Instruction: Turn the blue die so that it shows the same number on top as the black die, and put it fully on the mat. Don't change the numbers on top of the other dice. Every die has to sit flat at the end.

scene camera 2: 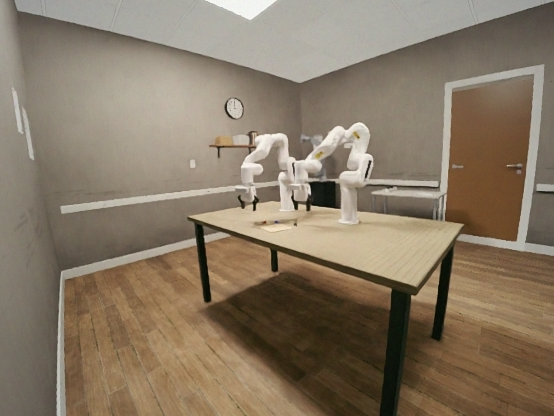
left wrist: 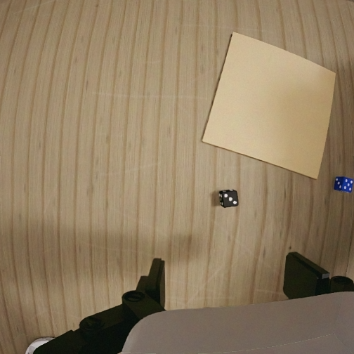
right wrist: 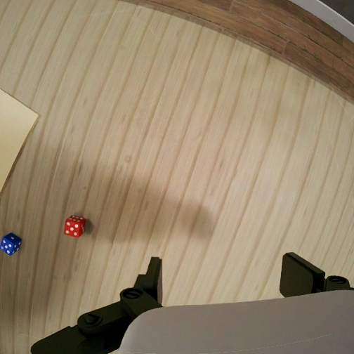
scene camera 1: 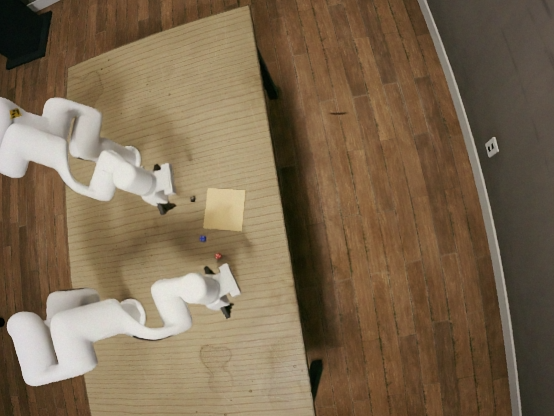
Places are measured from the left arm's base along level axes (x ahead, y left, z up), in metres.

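Pixels of known places: left gripper, fingertip midpoint: [scene camera 2: 302, 210]; right gripper, fingertip midpoint: [scene camera 2: 249, 209]; left arm's base, origin of the base link: [scene camera 2: 348, 222]; right arm's base, origin of the base link: [scene camera 2: 286, 210] [scene camera 1: 131, 315].
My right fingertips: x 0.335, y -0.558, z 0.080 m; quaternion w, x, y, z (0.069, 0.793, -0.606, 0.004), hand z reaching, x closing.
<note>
Ahead of a thing's pixels: the offset from my right fingertips to its top centre. Level surfaces: height alone.
The black die @[0.064 m down, 0.077 m back, 0.340 m left] [scene camera 1: 193, 198] [scene camera 2: 295, 224] [left wrist: 229, 199] lies flat left of the mat, three pips on top. The blue die @[0.064 m down, 0.065 m back, 0.196 m left] [scene camera 1: 202, 238] [scene camera 2: 276, 222] [left wrist: 344, 184] [right wrist: 10, 244] lies flat on the table, off the mat @[0.076 m down, 0.029 m ahead, 0.278 m left] [scene camera 1: 224, 210] [scene camera 2: 276, 228] [left wrist: 270, 105] [right wrist: 10, 132]; its top appears to show five, a side one pip. The red die @[0.064 m down, 0.021 m back, 0.126 m left] [scene camera 1: 218, 256] [scene camera 2: 264, 222] [right wrist: 74, 227] shows five on top. My left gripper [scene camera 1: 162, 188] [scene camera 2: 302, 204] [left wrist: 226, 276] is open above the table, left of the black die. My right gripper [scene camera 1: 218, 291] [scene camera 2: 248, 203] [right wrist: 223, 276] is open above the table, beyond the red die from the blue one.
The wooden table @[0.080 m down] [scene camera 1: 165, 110] [scene camera 2: 370, 240] carries both arms. In scene camera 1 the red die lies below and right of the blue die, close to the right gripper. The table's long edge runs right of the mat. A wall shelf [scene camera 2: 233, 146] hangs behind the arms.
</note>
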